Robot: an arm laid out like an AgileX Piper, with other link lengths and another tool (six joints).
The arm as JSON. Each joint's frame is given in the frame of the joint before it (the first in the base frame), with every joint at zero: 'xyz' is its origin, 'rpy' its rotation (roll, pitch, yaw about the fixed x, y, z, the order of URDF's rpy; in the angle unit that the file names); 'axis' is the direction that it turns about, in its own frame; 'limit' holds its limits. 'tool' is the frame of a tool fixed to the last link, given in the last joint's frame.
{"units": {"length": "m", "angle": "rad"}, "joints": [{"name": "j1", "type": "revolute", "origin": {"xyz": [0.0, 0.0, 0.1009], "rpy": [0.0, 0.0, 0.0]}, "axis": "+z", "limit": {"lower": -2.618, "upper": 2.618}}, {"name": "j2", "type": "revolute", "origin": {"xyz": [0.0, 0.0, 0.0], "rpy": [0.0, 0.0, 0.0]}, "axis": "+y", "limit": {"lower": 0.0, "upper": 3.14}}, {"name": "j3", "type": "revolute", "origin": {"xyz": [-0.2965, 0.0, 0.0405], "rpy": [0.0, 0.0, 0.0]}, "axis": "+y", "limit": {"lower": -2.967, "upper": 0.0}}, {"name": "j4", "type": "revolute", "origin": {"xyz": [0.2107, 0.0, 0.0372], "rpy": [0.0, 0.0, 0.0]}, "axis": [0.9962, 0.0, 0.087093], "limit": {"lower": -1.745, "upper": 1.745}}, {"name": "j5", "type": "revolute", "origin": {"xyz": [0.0, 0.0, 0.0], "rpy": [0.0, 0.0, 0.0]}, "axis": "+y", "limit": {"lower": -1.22, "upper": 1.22}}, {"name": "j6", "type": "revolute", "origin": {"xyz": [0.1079, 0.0, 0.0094], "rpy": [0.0, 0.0, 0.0]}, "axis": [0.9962, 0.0, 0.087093], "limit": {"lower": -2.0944, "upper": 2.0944}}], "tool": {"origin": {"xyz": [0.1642, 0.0, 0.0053], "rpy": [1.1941, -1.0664, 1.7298]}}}
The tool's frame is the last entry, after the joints.
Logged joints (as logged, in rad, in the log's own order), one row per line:
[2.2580, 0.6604, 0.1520, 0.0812, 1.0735, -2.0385]
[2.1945, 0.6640, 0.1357, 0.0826, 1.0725, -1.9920]
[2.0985, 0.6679, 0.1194, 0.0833, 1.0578, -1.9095]
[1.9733, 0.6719, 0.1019, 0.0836, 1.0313, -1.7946]
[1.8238, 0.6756, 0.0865, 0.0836, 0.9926, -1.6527]
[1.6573, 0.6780, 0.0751, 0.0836, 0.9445, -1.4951]
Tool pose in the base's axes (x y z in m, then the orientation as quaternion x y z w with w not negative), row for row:
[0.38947, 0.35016, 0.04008, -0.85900, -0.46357, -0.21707, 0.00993]
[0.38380, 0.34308, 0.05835, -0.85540, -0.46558, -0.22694, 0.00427]
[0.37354, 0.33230, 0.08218, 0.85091, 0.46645, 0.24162, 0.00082]
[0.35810, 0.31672, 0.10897, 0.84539, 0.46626, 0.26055, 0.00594]
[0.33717, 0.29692, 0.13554, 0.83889, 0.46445, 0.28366, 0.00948]
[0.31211, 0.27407, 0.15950, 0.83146, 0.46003, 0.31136, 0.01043]
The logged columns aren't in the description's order. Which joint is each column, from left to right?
Columns, left to right: j2, j1, j4, j6, j5, j3.
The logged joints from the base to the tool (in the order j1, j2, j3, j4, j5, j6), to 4 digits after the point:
[0.6604, 2.2580, -2.0385, 0.1520, 1.0735, 0.0812]
[0.6640, 2.1945, -1.9920, 0.1357, 1.0725, 0.0826]
[0.6679, 2.0985, -1.9095, 0.1194, 1.0578, 0.0833]
[0.6719, 1.9733, -1.7946, 0.1019, 1.0313, 0.0836]
[0.6756, 1.8238, -1.6527, 0.0865, 0.9926, 0.0836]
[0.6780, 1.6573, -1.4951, 0.0751, 0.9445, 0.0836]

